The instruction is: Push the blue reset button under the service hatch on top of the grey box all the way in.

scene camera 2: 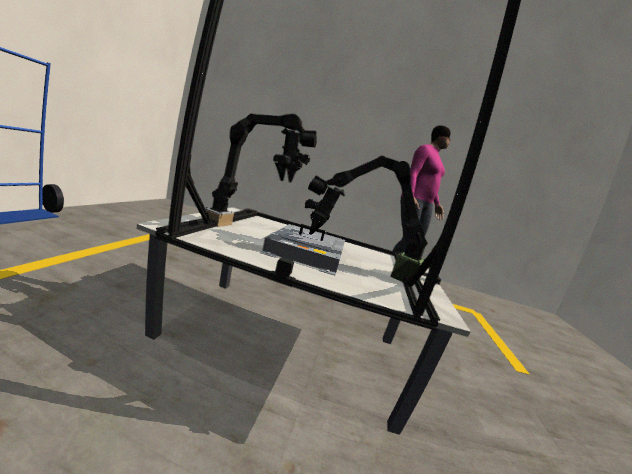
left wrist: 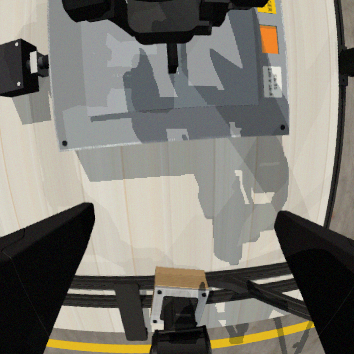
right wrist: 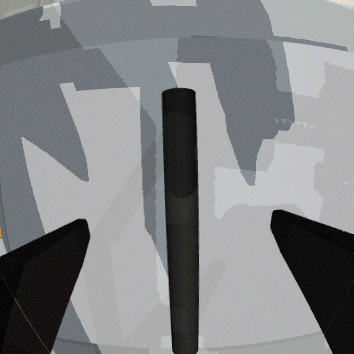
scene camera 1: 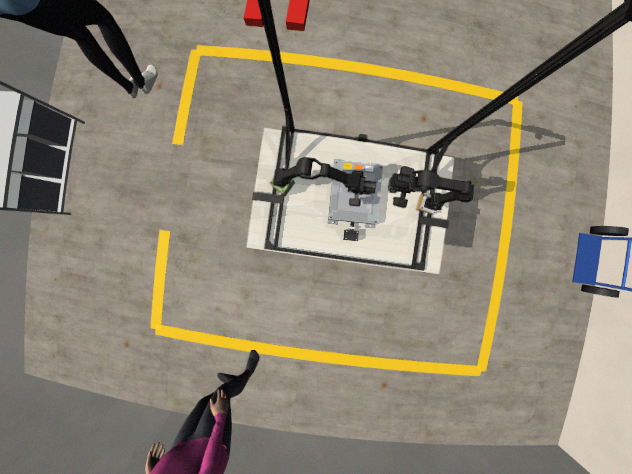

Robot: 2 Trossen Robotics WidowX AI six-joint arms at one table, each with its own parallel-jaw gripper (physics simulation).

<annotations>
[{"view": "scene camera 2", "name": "my left gripper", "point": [286,181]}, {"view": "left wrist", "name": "my left gripper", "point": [187,216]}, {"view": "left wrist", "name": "my right gripper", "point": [169,29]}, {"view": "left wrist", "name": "service hatch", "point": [120,74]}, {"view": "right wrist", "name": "my right gripper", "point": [180,224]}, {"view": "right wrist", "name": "service hatch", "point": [176,151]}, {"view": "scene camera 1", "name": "service hatch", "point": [344,193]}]
</annotations>
